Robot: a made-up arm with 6 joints.
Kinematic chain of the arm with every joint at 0, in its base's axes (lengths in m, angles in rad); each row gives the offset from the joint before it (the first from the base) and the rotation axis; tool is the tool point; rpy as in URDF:
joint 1: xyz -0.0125 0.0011 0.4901 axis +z
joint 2: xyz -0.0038 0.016 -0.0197 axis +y
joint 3: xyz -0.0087 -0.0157 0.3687 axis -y
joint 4: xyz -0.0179 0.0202 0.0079 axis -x
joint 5: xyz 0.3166 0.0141 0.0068 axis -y
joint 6: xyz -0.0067 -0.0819 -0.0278 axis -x
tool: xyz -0.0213 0.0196 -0.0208 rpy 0 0 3.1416
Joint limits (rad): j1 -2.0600..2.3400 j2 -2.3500..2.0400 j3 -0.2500..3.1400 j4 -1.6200..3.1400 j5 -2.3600..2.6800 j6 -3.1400..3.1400
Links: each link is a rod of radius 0.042 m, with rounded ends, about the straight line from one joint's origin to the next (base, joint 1, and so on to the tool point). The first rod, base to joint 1, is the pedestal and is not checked.
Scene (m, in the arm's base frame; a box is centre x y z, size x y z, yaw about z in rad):
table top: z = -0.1
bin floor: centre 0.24 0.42 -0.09 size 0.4 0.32 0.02 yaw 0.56
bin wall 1: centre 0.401 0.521 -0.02 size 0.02 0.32 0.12 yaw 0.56
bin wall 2: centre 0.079 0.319 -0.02 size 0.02 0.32 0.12 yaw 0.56
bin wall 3: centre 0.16 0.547 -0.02 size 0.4 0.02 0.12 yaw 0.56
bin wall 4: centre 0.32 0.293 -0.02 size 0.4 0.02 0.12 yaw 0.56
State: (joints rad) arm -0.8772 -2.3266 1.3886 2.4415 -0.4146 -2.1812
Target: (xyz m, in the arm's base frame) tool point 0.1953 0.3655 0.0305
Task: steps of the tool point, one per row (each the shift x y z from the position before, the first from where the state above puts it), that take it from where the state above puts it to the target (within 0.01 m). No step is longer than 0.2 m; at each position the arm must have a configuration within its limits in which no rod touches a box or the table.
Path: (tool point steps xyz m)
1: 0.0887 0.1053 0.0849
2: 0.1327 0.0580 0.0992
3: 0.0986 -0.0495 -0.0244
4: 0.0788 -0.0753 -0.0111
5: 0.0528 -0.0920 0.0039
6: 0.0031 0.0086 -0.0552
7: 0.0000 -0.0002 -0.0526
8: -0.0031 -0.0084 -0.0487

